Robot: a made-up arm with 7 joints. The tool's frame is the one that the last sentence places.
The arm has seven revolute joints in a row. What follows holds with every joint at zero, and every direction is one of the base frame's. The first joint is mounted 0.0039 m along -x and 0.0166 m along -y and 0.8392 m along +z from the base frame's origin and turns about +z. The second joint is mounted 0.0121 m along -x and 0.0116 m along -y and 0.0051 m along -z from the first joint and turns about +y. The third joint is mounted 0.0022 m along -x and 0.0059 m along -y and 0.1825 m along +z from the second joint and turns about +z. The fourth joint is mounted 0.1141 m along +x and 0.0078 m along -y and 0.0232 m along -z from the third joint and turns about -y. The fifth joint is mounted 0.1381 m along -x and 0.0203 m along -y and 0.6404 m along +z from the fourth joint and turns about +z. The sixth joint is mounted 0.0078 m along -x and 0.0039 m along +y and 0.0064 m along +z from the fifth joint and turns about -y. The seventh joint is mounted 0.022 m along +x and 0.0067 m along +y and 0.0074 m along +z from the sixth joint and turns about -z. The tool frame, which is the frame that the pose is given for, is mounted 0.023 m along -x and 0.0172 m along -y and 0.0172 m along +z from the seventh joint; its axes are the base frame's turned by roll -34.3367, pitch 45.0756 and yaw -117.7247 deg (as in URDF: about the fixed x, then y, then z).
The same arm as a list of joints. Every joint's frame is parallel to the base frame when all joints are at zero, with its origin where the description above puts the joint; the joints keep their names.
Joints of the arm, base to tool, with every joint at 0 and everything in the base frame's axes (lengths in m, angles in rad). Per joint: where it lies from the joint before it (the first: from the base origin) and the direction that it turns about. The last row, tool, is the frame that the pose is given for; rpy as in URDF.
joint 1: offset -0.0039 -0.0166 0.8392 axis +z
joint 2: offset -0.0121 -0.0116 -0.0051 axis +y
joint 3: offset -0.0022 -0.0059 0.1825 axis +z
joint 4: offset 0.1141 -0.0078 -0.0232 axis -y
joint 5: offset -0.1381 -0.0203 0.6404 axis +z
joint 6: offset -0.0078 0.0039 0.0064 axis -y
joint 7: offset 0.022 0.0067 0.0074 axis -z
tool: offset -0.023 -0.0172 0.0172 rpy -0.5993 0.7867 -2.0547

